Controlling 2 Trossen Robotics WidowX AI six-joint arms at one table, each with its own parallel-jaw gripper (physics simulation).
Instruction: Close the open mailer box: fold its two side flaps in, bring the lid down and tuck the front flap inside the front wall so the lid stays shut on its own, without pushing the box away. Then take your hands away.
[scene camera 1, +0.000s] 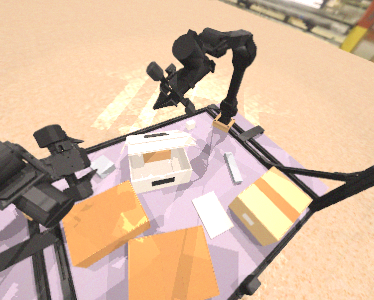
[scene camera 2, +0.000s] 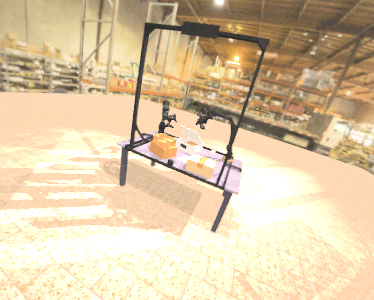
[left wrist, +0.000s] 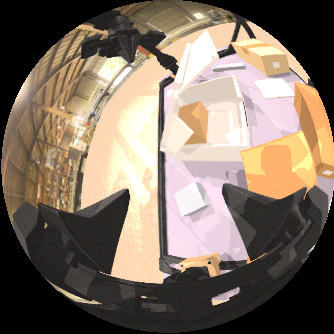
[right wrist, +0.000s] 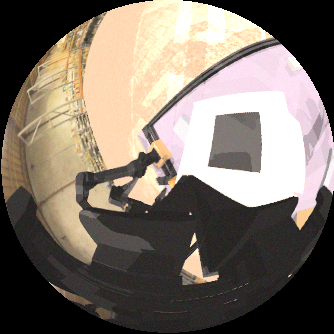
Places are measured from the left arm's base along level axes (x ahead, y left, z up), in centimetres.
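Where they show: left gripper, fingertip midpoint: (scene camera 1: 90, 155) (scene camera 2: 175, 125) (left wrist: 176, 191) (right wrist: 152, 182); right gripper, fingertip midpoint: (scene camera 1: 153, 108) (scene camera 2: 195, 124) (left wrist: 131, 61) (right wrist: 186, 179); left arm's base at its link origin: (left wrist: 197, 275) (right wrist: 154, 155); right arm's base at its link origin: (scene camera 1: 224, 120) (scene camera 2: 228, 158).
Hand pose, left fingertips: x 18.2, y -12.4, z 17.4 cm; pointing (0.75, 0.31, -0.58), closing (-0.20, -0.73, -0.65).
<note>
Each offset is from my left fingertips to the top centre of the thing. "pt": to the spot under its first point.
The white mailer box @(dx +20.7, dy -6.0, dz -12.2 cm) (scene camera 1: 160, 177) (scene camera 2: 186, 148) (left wrist: 210, 153) stands open near the table's back edge, with a brown piece @(dx +24.4, dy -0.8, dz -15.7 cm) (scene camera 1: 157, 156) (left wrist: 194, 122) inside. Its lid (scene camera 1: 155, 144) (scene camera 2: 192, 134) (left wrist: 200, 56) (right wrist: 280, 150) is raised on the back side. A white flap @(pt dx +10.3, dy +0.0, dz -5.0 cm) (left wrist: 177, 134) angles out at the box's left-arm side; whether the other side flap is folded I cannot tell. My left gripper (scene camera 1: 89, 181) (left wrist: 176, 191) is open and empty, apart from the box at the picture's left. My right gripper (scene camera 1: 156, 106) (scene camera 2: 202, 125) (right wrist: 186, 179) is shut and empty, above and behind the lid; contact cannot be made out.
Two orange boxes @(dx -7.0, dy -11.9, dz -12.6 cm) (scene camera 1: 105, 220) @(dx -3.3, dy -35.6, dz -12.0 cm) (scene camera 1: 172, 265) stand in front of the mailer. A tan taped box @(dx +35.6, dy -51.0, dz -11.9 cm) (scene camera 1: 260, 212) (left wrist: 260, 57), a white card @(dx +19.6, dy -36.2, dz -21.6 cm) (scene camera 1: 212, 215) and a grey bar @(dx +43.9, dy -31.7, dz -20.2 cm) (scene camera 1: 233, 168) lie to its right. A pale block @(dx +3.9, dy +9.5, dz -18.4 cm) (scene camera 1: 103, 166) (left wrist: 191, 199) lies to its left. A black frame surrounds the table.
</note>
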